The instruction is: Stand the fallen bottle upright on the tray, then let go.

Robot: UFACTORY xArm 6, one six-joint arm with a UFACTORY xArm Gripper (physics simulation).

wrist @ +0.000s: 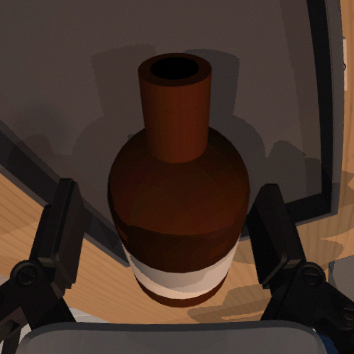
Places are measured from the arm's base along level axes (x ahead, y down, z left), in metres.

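Where they show: gripper, fingertip midpoint: [168, 198].
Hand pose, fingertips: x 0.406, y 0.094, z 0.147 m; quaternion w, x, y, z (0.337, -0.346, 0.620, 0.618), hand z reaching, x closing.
Observation:
Things, the pixels of their top centre, and the offset from my fingertips. "pt": a spot on its surface instead. Level surfaces: height alone.
- brown bottle, top centre: [182, 263] dx -0.016, dy -0.027, dz +0.002 m
- dark grey tray, surface spot: [327, 110] pt dx -0.016, dy +0.033, dz -0.089 m
- wooden table, surface height: dy +0.052 m
- small pale piece, surface spot: [345, 65] pt dx +0.005, dy +0.037, dz -0.104 m
A brown bottle [177, 200] with a white label lies on its side in the middle of the wrist view, its open neck pointing to the top of the view and its base toward the gripper's palm. It lies over the corner of the dark grey tray [327, 110], with its base end over the tray's rim. My gripper [168, 198] is wide open, one finger on each side of the bottle's body. Gaps show between the fingers and the bottle, and nothing is gripped. The underside of the bottle is hidden.
The wooden table [100, 280] shows around the tray's corner. A grey metal part [344, 275] shows at the right edge, and a small pale piece [345, 65] lies beyond the tray's right rim. The tray's raised rim runs beneath the bottle near both fingers.

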